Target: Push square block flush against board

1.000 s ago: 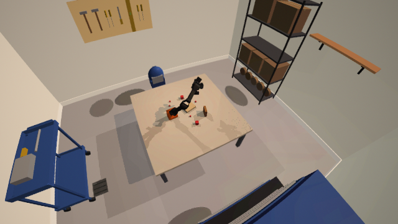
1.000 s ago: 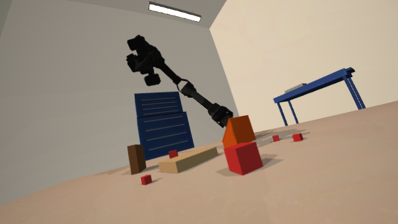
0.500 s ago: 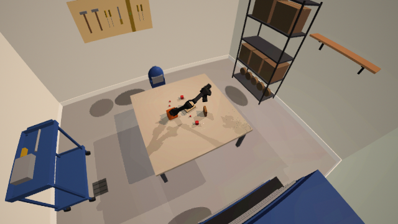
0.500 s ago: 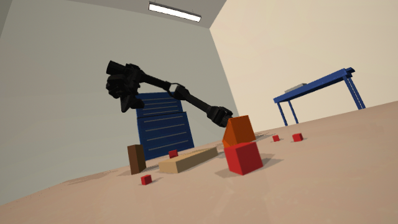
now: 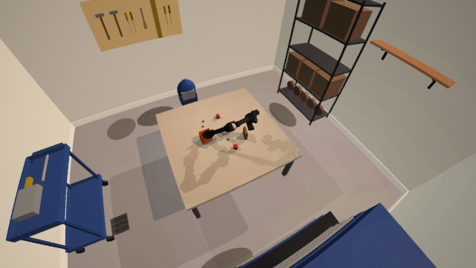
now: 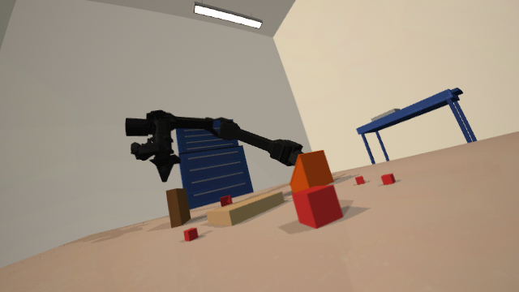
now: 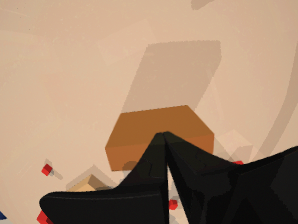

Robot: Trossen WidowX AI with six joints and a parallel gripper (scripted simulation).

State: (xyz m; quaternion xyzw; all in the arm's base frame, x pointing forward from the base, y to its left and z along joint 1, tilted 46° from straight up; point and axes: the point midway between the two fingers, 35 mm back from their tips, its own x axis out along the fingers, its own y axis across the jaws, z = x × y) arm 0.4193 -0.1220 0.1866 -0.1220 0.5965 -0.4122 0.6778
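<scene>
My gripper tip is now 30 mm past the brown square block, 10 mm to the right of it and 80 mm above it. Also, from my gripper tip: pale wooden board (150 mm behind, 220 mm to the left, 120 mm below).
</scene>
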